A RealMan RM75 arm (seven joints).
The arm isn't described. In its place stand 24 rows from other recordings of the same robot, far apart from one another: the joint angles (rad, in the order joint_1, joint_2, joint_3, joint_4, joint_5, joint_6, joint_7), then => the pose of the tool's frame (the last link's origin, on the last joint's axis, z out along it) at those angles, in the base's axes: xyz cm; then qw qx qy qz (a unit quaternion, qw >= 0).
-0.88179, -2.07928, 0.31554, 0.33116, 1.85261, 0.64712, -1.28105 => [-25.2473 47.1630 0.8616 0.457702 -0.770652 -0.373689 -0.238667]
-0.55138, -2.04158, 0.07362, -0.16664, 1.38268, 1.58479, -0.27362 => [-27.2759 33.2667 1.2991 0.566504 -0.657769 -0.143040 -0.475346]
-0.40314, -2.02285, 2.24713, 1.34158, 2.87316, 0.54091, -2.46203 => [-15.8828 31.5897 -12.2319 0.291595 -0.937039 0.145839 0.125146]
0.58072, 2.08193, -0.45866, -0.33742, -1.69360, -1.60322, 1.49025 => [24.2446 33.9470 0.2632 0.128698 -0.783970 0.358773 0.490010]
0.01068, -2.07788, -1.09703, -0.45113, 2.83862, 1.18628, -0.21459 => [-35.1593 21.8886 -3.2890 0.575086 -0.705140 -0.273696 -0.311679]
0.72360, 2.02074, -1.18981, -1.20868, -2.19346, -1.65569, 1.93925 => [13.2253 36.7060 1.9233 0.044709 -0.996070 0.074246 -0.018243]
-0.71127, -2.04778, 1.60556, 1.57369, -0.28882, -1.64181, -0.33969 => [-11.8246 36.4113 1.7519 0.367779 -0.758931 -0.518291 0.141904]
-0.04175, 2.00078, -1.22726, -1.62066, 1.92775, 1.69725, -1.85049 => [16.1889 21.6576 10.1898 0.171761 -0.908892 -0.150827 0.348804]
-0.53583, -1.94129, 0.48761, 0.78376, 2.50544, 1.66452, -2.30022 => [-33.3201 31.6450 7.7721 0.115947 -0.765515 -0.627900 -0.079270]
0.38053, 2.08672, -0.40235, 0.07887, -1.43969, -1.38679, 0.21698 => [32.5024 26.9042 -5.0695 0.487161 -0.798387 0.174808 0.307724]
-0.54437, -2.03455, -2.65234, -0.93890, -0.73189, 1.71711, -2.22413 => [-29.4555 32.5949 6.8763 0.113527 -0.815981 -0.552007 -0.128746]
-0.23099, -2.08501, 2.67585, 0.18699, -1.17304, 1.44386, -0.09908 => [-34.8340 24.7454 -1.4460 0.635435 -0.665847 -0.216528 -0.325554]
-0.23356, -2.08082, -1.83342, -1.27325, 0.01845, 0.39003, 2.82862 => [-31.6468 38.4786 11.2407 0.649271 -0.589508 -0.465705 -0.118518]
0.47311, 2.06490, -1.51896, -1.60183, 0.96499, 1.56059, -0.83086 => [11.4351 30.5410 -1.0973 0.061030 -0.988925 0.132757 -0.026059]
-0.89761, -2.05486, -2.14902, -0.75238, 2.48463, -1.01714, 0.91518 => [-18.1078 45.9789 -0.1807 0.281081 -0.906637 -0.314625 0.003572]
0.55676, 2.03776, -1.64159, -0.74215, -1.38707, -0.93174, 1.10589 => [19.0048 36.2081 -8.1324 0.182679 -0.971590 -0.015607 0.149662]
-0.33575, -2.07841, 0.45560, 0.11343, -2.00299, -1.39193, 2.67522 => [-35.7674 28.7107 2.3260 0.583069 -0.694114 -0.230287 -0.353843]
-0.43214, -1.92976, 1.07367, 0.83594, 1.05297, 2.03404, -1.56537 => [-17.4137 28.5083 10.8105 0.042958 0.846345 0.030604 0.530017]
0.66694, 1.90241, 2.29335, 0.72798, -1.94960, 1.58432, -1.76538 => [22.2400 38.1897 6.1873 0.129142 -0.975822 0.068906 0.162311]
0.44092, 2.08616, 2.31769, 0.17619, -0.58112, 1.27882, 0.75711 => [33.2005 34.1388 4.7078 0.481540 -0.316104 -0.596100 -0.559340]
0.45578, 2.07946, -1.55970, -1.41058, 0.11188, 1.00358, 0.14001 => [20.9056 39.7127 2.6195 0.486147 -0.750670 0.445013 -0.046025]
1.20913, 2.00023, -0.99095, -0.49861, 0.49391, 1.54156, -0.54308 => [12.5222 41.5700 -2.5968 0.055422 -0.873665 0.446007 -0.186323]
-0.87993, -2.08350, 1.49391, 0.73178, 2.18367, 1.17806, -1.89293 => [-15.0222 38.2908 -9.3418 0.051866 -0.991702 -0.080213 0.086043]
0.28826, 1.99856, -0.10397, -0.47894, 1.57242, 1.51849, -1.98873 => [38.1816 27.3271 13.1589 0.520607 -0.677128 0.294220 0.428838]
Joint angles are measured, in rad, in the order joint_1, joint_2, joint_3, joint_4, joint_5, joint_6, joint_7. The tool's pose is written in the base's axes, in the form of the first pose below.
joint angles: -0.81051 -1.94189 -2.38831 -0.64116 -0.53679 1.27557 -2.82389
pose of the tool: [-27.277 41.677 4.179 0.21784 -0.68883 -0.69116 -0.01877]
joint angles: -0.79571 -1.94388 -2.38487 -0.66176 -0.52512 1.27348 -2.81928
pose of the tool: [-27.763 41.497 4.516 0.22759 -0.68909 -0.68786 -0.01448]
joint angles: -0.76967 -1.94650 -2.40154 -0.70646 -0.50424 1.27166 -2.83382
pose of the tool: [-28.573 41.306 5.532 0.24730 -0.67784 -0.69209 -0.01972]
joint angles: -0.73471 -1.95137 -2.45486 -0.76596 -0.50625 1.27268 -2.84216
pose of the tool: [-29.419 41.065 7.086 0.26636 -0.65882 -0.70180 -0.04974]
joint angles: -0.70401 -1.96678 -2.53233 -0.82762 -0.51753 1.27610 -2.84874
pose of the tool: [-30.072 40.708 8.502 0.28027 -0.63487 -0.71405 -0.09235]
